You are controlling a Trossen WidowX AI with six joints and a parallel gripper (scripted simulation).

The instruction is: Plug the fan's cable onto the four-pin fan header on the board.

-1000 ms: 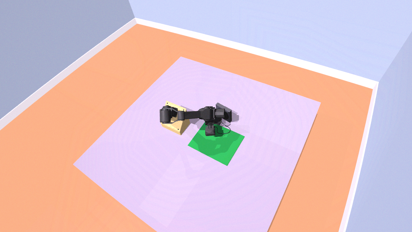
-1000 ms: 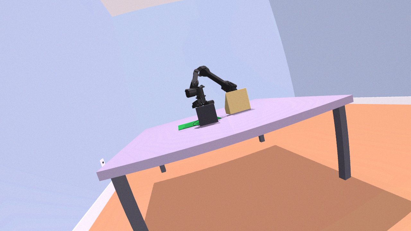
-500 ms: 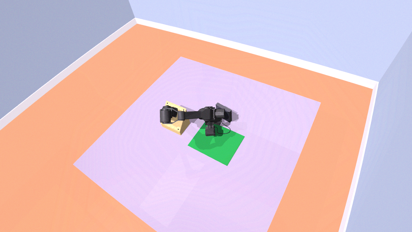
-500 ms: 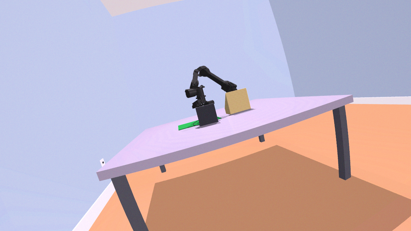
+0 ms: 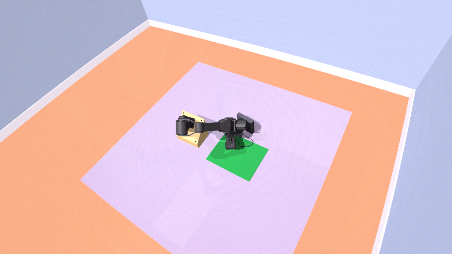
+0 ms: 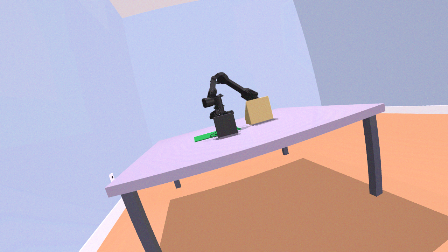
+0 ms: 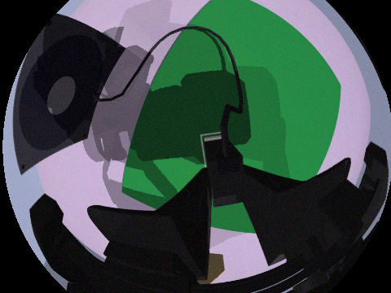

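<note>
My gripper tip is now 1 cm short of the black fan plug and 1 cm below it. Also, from my gripper tip: green board 6 cm ahead, 5 cm to the right, 4 cm below; then black square fan 3 cm ahead, 14 cm to the left, 3 cm above.
</note>
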